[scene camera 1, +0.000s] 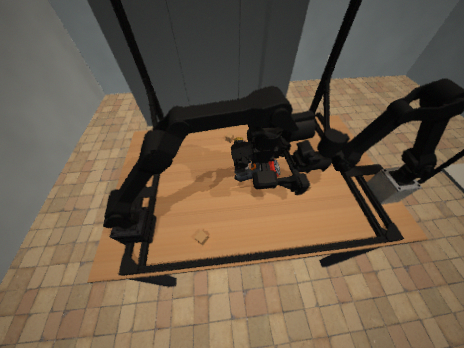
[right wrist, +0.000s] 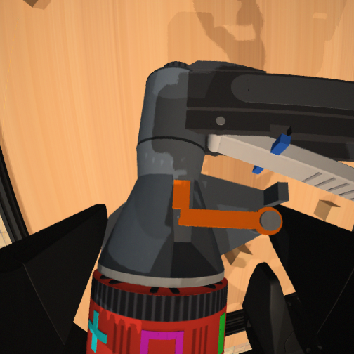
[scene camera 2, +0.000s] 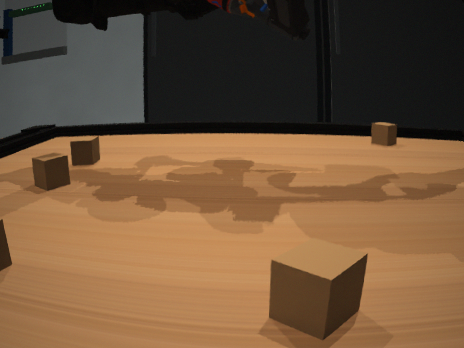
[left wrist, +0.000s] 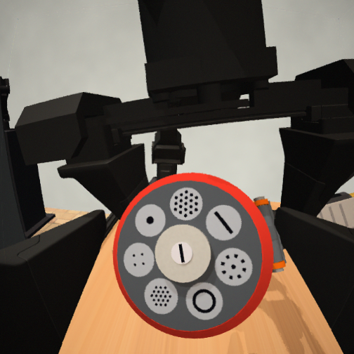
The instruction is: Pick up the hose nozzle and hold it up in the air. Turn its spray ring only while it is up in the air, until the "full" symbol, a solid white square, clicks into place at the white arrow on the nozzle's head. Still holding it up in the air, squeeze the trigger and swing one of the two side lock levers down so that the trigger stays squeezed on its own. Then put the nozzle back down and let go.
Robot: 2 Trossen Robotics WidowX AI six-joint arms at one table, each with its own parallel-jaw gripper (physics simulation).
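Places are measured from the left arm's base along level axes (x ahead, y left, z up), in metres.
Where they show: left gripper, fingertip midpoint: (scene camera 1: 264,168); right gripper, fingertip midpoint: (scene camera 1: 257,169) (scene camera 2: 254,4); left arm's base at its link origin: (scene camera 1: 401,177); right arm's base at its link origin: (scene camera 1: 128,221).
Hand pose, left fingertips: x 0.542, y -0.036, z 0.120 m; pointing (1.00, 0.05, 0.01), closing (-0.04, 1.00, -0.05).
Each offset is from my left fingertips to the top centre of the thing. "spot": to the spot under its first point.
The hose nozzle {spot: 0.019 m back, 0.016 m left, 0.023 m up} (scene camera 1: 273,167) (scene camera 2: 246,10) is up in the air, dark grey with a red spray ring (right wrist: 125,336). In the left wrist view its front face (left wrist: 192,320) shows round spray patterns. Cyan, magenta and green symbols show on the ring; the white arrow does not show. The pale trigger (right wrist: 250,150) stands angled away from the dark handle (right wrist: 300,90). An orange side lever (right wrist: 220,218) lies along the head. My right gripper (right wrist: 186,211) is shut on the nozzle's head from above. My left gripper (left wrist: 191,217) is open, facing the front face, with a finger on each side.
Small brown cubes lie on the table, one in front (scene camera 1: 201,236) (scene camera 2: 319,290), others farther off {0.230 m ahead, 0.109 m left, 0.206 m down} (scene camera 2: 384,134) {0.222 m back, 0.043 m right, 0.206 m down} (scene camera 2: 86,151) {0.216 m back, 0.161 m right, 0.206 m down} (scene camera 2: 51,172). A black frame (scene camera 1: 260,255) edges the table. Both arms meet closely around the nozzle.
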